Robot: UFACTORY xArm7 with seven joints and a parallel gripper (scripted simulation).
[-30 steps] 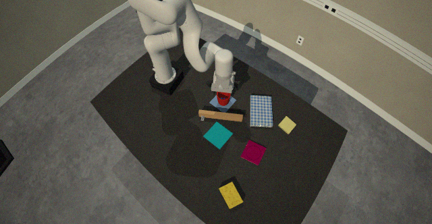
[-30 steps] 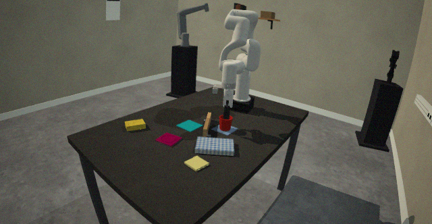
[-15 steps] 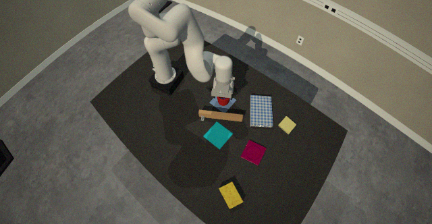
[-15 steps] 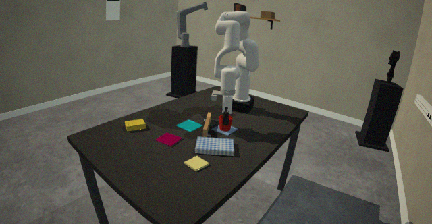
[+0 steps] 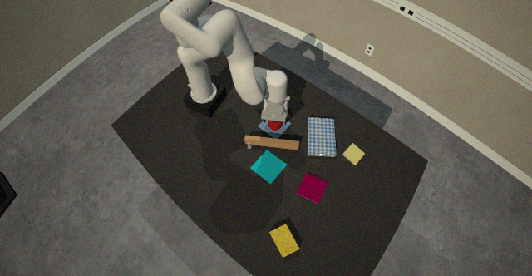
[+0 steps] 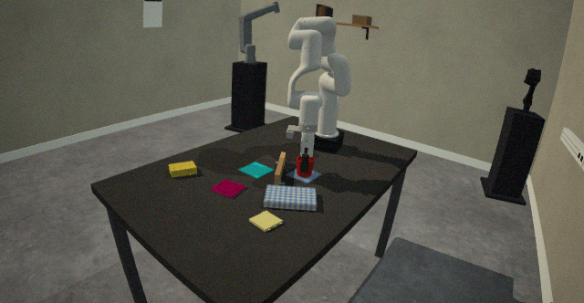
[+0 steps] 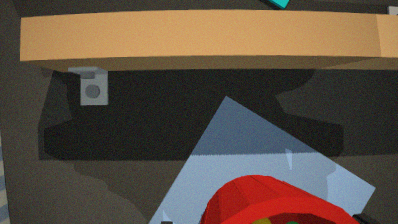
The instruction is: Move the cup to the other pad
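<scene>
My gripper is now 2 cm above the red cup. Round my hand: light blue pad: 5 cm below; then wooden rail: 3 cm ahead, 10 cm to the right, 3 cm below; then cyan pad: 7 cm ahead, 19 cm to the right, 5 cm below.
</scene>
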